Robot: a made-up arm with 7 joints.
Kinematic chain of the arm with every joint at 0, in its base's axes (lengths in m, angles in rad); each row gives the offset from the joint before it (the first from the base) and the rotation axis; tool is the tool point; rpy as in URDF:
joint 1: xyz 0 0 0.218 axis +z
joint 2: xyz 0 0 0 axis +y
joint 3: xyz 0 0 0.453 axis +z
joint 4: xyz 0.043 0 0 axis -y
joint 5: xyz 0.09 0 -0.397 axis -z
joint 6: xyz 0 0 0 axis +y
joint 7: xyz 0.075 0 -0.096 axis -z
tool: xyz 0 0 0 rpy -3.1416 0 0
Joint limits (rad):
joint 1: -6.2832..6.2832
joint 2: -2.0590..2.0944
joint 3: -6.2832..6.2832
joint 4: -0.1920..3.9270
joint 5: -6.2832..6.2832
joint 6: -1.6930..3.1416
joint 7: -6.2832..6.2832
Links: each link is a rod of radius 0.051 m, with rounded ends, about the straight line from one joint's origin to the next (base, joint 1, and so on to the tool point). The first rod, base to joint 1, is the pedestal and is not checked.
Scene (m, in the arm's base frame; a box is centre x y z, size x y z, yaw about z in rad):
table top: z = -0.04
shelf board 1: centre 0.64 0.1 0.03 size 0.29 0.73 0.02 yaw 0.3
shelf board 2: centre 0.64 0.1 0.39 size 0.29 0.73 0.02 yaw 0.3
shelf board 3: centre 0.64 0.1 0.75 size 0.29 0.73 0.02 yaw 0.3
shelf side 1: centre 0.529 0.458 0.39 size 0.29 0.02 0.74 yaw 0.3
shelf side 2: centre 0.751 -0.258 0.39 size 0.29 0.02 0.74 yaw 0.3
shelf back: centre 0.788 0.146 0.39 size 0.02 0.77 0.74 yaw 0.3
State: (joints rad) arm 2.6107 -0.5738 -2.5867 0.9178 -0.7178 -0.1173 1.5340
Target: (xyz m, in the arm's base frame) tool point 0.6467 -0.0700 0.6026
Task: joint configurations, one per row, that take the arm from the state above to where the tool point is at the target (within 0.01 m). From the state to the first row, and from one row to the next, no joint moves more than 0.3 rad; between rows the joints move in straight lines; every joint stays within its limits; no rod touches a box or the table.
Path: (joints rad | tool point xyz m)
1: 2.5284 -0.3779 -2.6433 0.6634 -0.7454 -0.1210 1.5340 | 0.4935 -0.0150 0.2336
2: 2.4462 -0.1820 -2.6998 0.4090 -0.7730 -0.1246 1.5340 | 0.3833 -0.0404 0.2305
3: 2.4040 0.0242 -2.7782 0.6546 -0.7387 -0.1626 1.5340 | 0.4461 -0.1088 0.3955
4: 2.3619 0.2303 -2.8565 0.9002 -0.7043 -0.2005 1.5340 | 0.4276 -0.1378 0.6026
5: 2.4393 -0.0207 -2.7352 1.1417 -0.6825 -0.1870 1.5340 | 0.5435 -0.1087 0.6089
6: 2.5168 -0.2717 -2.6139 1.3831 -0.6607 -0.1735 1.5340 | 0.6467 -0.0699 0.6026

